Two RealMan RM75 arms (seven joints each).
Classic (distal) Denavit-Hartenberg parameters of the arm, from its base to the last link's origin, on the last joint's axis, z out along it. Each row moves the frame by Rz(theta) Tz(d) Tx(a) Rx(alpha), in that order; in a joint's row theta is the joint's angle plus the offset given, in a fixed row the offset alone. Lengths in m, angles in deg.
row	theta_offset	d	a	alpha
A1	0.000	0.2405	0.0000	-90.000
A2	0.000	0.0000	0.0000	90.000
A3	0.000	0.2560	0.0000	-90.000
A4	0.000	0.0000	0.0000	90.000
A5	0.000	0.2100	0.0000	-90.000
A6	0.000	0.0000	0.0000	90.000
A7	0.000	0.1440	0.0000	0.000
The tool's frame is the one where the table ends.
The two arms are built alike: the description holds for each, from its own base.
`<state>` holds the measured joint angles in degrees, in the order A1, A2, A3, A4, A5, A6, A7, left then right.
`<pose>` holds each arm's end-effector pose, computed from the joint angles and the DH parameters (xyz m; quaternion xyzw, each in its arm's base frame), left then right.
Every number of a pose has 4 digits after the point. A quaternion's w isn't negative.
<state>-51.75 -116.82 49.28 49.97 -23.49 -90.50 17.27 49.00 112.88 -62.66 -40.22 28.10 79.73 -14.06</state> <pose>-0.1990 0.4046 0.0236 -0.7709 -0.6093 0.0976 0.1578 0.2426 0.4027 0.0090 -0.7477 0.6180 -0.1459 0.1943</pose>
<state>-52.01 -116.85 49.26 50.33 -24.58 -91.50 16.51 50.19 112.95 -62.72 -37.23 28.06 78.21 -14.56</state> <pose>-0.1936 0.4039 0.0232 -0.7705 -0.6131 0.0919 0.1481 0.2436 0.4033 0.0021 -0.7481 0.6176 -0.1506 0.1903</pose>
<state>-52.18 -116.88 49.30 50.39 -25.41 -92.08 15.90 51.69 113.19 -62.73 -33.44 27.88 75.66 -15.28</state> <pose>-0.1901 0.4031 0.0223 -0.7695 -0.6167 0.0880 0.1407 0.2448 0.4046 -0.0074 -0.7497 0.6151 -0.1545 0.1890</pose>
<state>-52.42 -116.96 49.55 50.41 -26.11 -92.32 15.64 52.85 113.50 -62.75 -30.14 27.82 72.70 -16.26</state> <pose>-0.1864 0.4031 0.0207 -0.7712 -0.6161 0.0855 0.1354 0.2465 0.4060 -0.0163 -0.7531 0.6101 -0.1550 0.1912</pose>
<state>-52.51 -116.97 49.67 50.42 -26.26 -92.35 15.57 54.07 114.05 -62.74 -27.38 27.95 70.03 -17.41</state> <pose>-0.1853 0.4033 0.0204 -0.7719 -0.6154 0.0852 0.1346 0.2450 0.4073 -0.0261 -0.7597 0.6021 -0.1538 0.1913</pose>
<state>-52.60 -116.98 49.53 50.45 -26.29 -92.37 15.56 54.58 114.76 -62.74 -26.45 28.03 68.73 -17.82</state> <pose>-0.1845 0.4036 0.0206 -0.7721 -0.6154 0.0839 0.1344 0.2423 0.4071 -0.0336 -0.7640 0.5978 -0.1515 0.1898</pose>
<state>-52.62 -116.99 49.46 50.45 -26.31 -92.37 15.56 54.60 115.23 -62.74 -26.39 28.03 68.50 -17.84</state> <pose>-0.1843 0.4037 0.0206 -0.7721 -0.6156 0.0832 0.1342 0.2411 0.4057 -0.0375 -0.7651 0.5973 -0.1509 0.1871</pose>
